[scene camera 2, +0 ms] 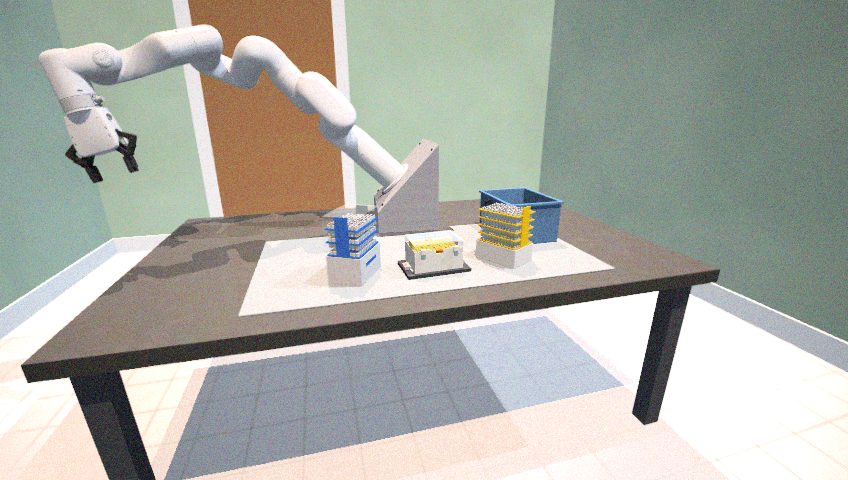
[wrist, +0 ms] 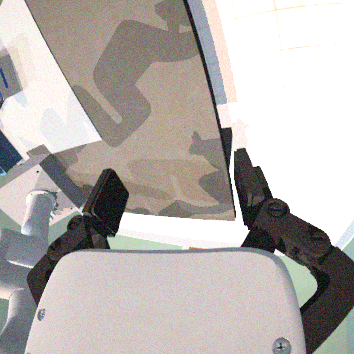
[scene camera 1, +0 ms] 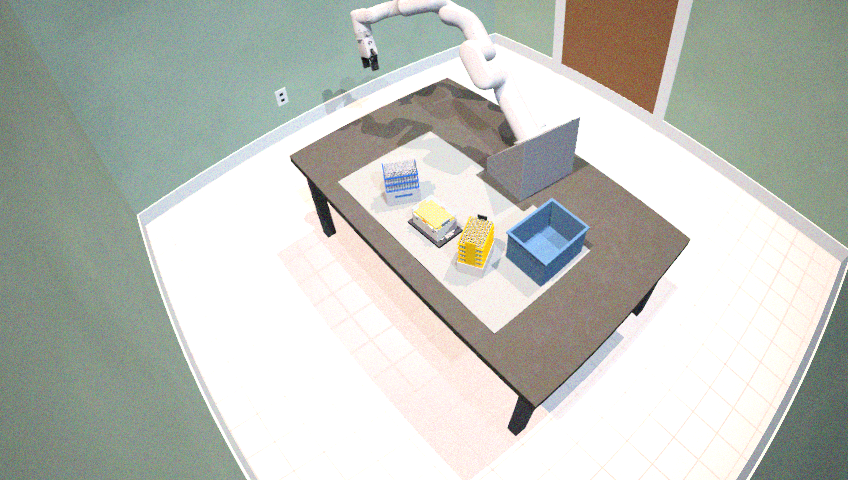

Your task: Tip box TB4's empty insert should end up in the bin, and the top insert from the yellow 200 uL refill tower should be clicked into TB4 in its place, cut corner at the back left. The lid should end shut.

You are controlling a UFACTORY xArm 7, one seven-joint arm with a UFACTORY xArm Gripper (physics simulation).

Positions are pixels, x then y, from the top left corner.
Scene:
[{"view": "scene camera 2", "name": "my gripper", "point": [116, 176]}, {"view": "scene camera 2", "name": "tip box TB4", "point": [430, 254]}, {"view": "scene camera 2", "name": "blue bin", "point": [547, 210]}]

